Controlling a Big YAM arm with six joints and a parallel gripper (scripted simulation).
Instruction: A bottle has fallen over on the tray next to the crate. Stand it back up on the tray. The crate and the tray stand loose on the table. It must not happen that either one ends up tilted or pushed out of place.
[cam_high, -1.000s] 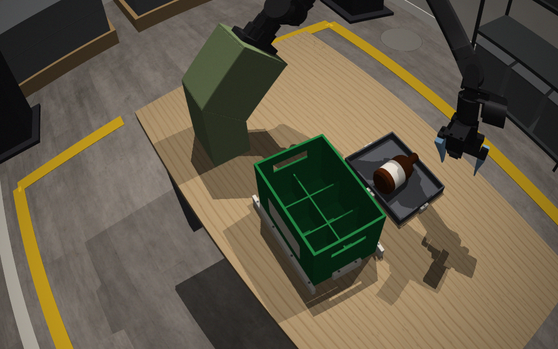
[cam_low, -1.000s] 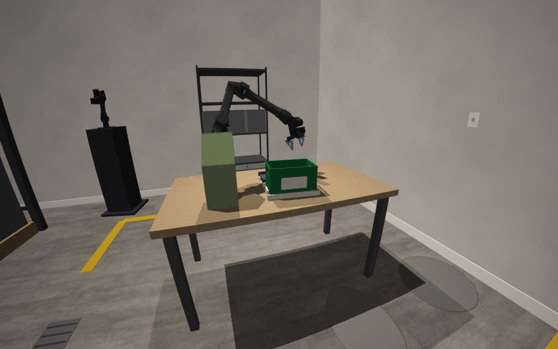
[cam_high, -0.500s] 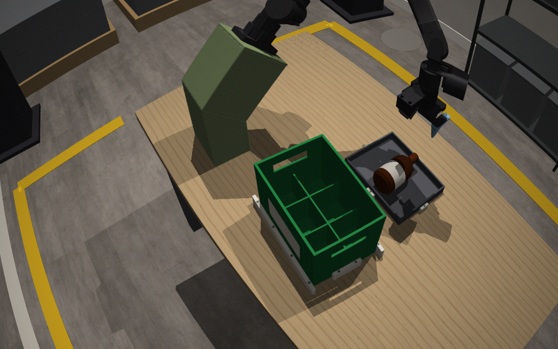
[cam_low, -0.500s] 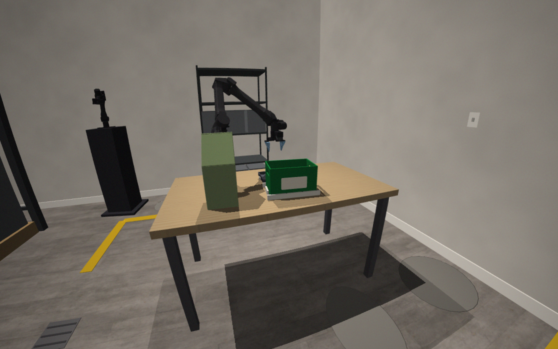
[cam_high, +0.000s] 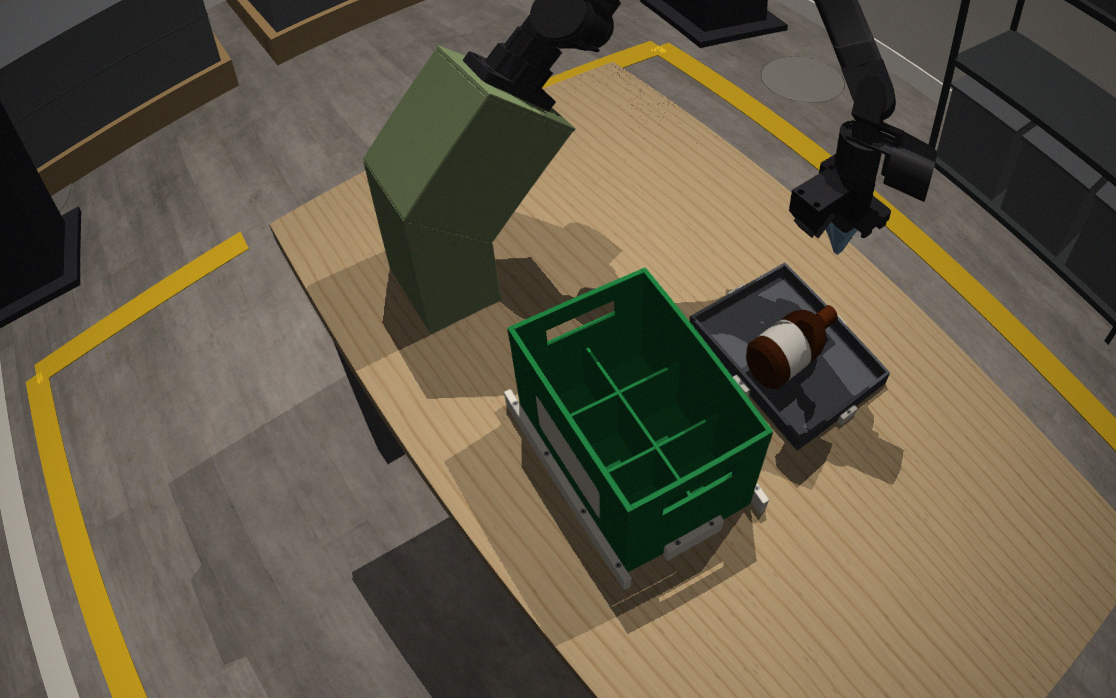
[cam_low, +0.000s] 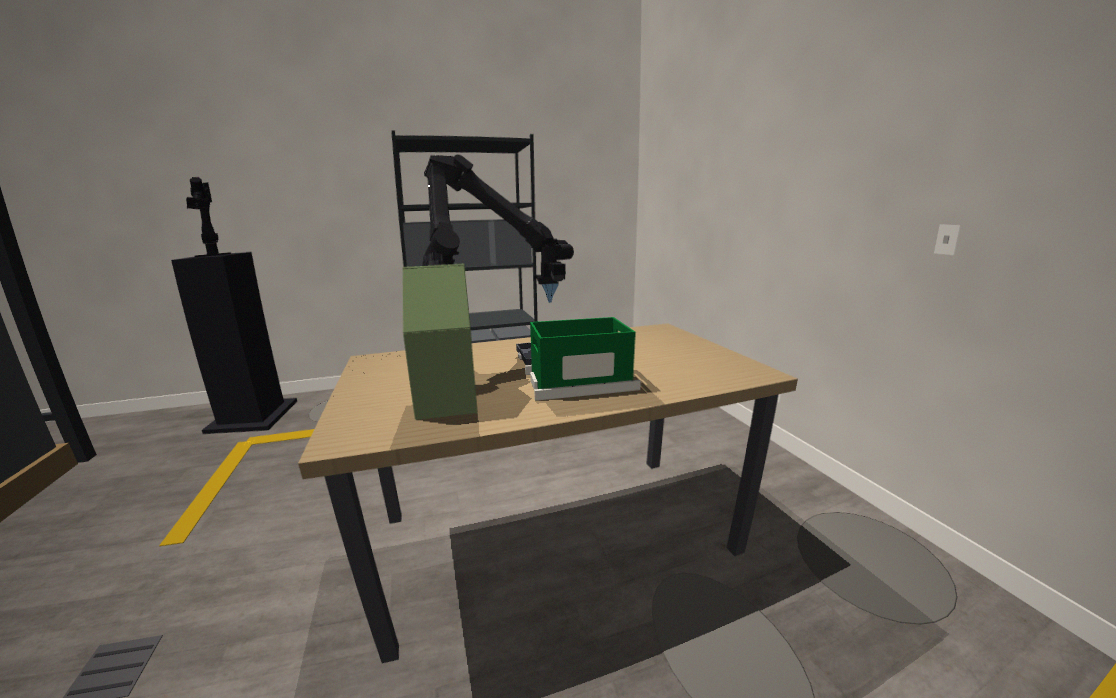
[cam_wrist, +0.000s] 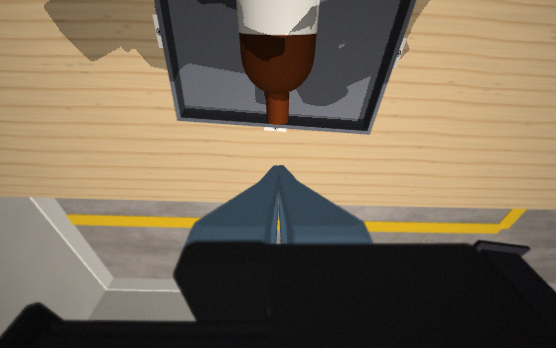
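The brown bottle is 1 cm ahead of my hand, 5 cm to the right of it and 15 cm below it. The rest, counted from my hand: dark grey tray 1 cm ahead, 5 cm to the right, 18 cm below; then green crate 4 cm ahead, 33 cm to the right, 11 cm below.
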